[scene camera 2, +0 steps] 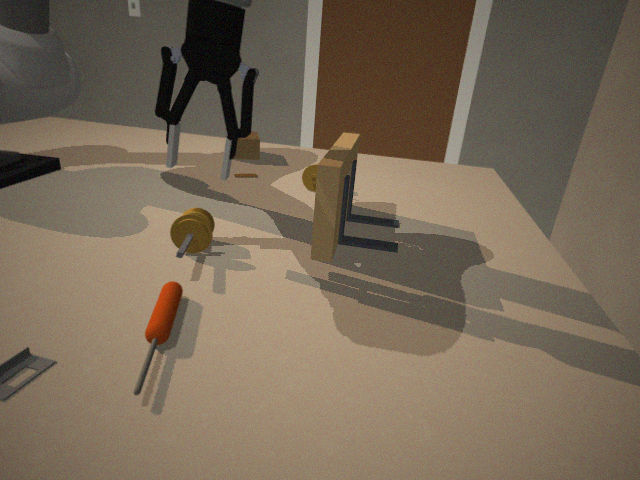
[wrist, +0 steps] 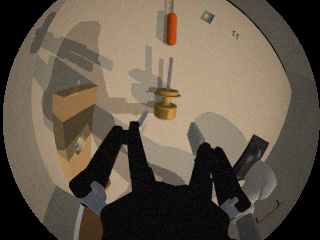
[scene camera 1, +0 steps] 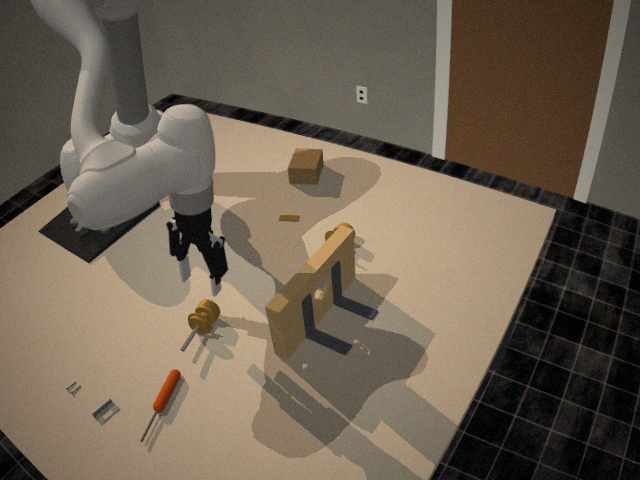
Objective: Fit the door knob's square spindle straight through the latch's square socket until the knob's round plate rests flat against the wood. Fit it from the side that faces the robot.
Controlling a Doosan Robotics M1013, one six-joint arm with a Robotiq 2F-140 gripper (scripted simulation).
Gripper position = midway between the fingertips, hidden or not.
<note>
In view: the gripper [scene camera 2: 198, 171], a brass door knob [scene camera 2: 196, 225], an orange-handled screwdriver [scene camera 2: 159, 327], a cardboard box [scene camera 1: 305, 167] and an upright wooden board [scene camera 1: 284, 312].
The brass door knob shows as well in the wrist view [wrist: 165, 110] and in scene camera 1 [scene camera 1: 207, 312]. The gripper shows as well in the wrist view [wrist: 168, 123] and in scene camera 1 [scene camera 1: 201, 285]. The upright wooden board is seen too in scene camera 2 [scene camera 2: 331, 171] and in the wrist view [wrist: 72, 109]. The wrist view does not show the cardboard box, which is hidden by the gripper.
</note>
